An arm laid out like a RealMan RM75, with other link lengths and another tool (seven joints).
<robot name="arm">
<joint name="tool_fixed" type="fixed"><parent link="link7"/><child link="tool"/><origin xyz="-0.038 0.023 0.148" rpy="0 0.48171 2.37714"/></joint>
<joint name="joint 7" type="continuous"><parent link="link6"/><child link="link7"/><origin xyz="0 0 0.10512"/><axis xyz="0 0 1"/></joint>
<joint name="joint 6" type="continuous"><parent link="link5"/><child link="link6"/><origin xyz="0 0 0"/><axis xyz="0 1 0"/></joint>
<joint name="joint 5" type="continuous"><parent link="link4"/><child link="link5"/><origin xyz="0 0 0.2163"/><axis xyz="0 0 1"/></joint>
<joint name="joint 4" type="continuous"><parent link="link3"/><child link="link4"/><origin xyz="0 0 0"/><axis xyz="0 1 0"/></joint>
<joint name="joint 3" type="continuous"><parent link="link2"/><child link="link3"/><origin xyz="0 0 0.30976"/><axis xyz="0 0 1"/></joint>
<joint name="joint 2" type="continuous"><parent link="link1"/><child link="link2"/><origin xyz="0 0 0"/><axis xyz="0 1 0"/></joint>
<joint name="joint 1" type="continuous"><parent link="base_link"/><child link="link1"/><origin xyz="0 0 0.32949"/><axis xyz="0 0 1"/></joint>
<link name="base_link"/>
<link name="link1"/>
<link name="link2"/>
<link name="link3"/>
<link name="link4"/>
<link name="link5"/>
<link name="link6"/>
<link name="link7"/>
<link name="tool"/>
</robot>
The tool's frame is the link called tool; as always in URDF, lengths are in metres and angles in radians. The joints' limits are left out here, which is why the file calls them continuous.
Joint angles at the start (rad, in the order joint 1, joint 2, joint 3, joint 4, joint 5, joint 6, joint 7):
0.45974, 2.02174, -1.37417, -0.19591, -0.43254, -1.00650, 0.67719
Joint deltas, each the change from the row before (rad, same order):
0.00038, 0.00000, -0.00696, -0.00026, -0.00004, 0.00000, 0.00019
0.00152, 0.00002, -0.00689, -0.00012, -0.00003, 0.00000, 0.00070
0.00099, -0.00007, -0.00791, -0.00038, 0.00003, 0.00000, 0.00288
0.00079, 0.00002, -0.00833, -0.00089, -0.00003, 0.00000, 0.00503
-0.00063, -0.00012, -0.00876, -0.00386, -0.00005, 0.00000, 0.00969
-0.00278, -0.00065, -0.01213, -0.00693, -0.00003, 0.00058, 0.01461
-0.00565, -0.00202, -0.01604, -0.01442, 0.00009, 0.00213, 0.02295
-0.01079, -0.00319, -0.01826, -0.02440, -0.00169, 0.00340, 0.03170
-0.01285, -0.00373, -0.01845, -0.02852, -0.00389, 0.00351, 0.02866
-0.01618, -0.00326, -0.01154, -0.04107, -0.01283, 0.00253, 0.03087
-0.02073, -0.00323, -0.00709, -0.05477, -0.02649, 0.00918, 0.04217
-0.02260, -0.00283, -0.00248, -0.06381, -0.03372, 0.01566, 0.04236
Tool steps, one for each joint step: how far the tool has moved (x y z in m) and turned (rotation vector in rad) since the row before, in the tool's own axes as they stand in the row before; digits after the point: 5 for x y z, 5 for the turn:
0.00044, -0.00192, 0.00055, 0.00688, 0.00171, 0.00060
0.00063, -0.00185, 0.00113, 0.00693, 0.00263, 0.00088
0.00060, -0.00197, 0.00092, 0.00669, 0.00249, 0.00282
0.00068, -0.00199, 0.00097, 0.00605, 0.00283, 0.00466
0.00103, -0.00147, 0.00096, 0.00363, 0.00414, 0.00771
0.00119, -0.00163, 0.00059, 0.00382, 0.00460, 0.01112
0.00191, -0.00081, 0.00079, 0.00250, 0.00715, 0.01525
0.00289, 0.00003, 0.00048, 0.00041, 0.01003, 0.01936
0.00354, -0.00027, 0.00046, 0.00368, 0.01148, 0.01533
0.00622, 0.00064, 0.00200, 0.00369, 0.01999, 0.01191
0.00705, 0.00051, 0.00257, 0.00625, 0.02010, 0.01492
0.00749, 0.00107, 0.00328, 0.00826, 0.01822, 0.00897

